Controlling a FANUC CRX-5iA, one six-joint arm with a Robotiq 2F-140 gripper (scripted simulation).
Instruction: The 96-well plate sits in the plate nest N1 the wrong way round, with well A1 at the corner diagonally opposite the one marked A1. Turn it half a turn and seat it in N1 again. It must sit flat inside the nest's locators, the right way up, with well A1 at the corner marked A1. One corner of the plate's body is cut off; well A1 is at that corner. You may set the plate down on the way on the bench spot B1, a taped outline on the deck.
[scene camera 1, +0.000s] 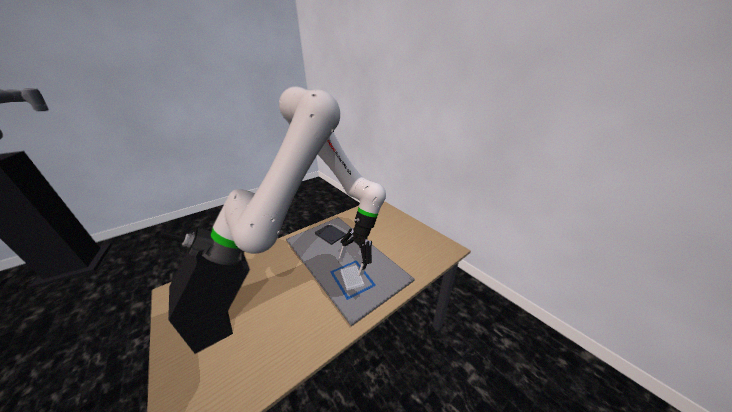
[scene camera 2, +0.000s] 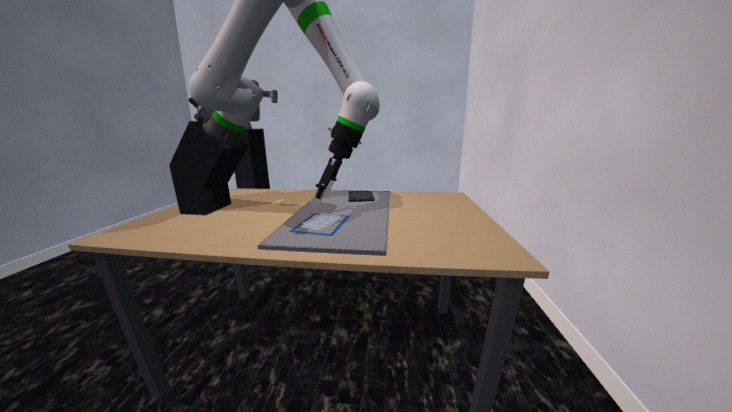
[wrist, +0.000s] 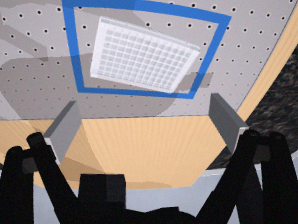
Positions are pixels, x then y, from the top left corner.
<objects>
My gripper shows in scene camera 1, in scene camera 2 and in the wrist view (144, 108). The same spot on my gripper: (scene camera 2: 329, 176) is (scene camera 1: 371, 253).
</objects>
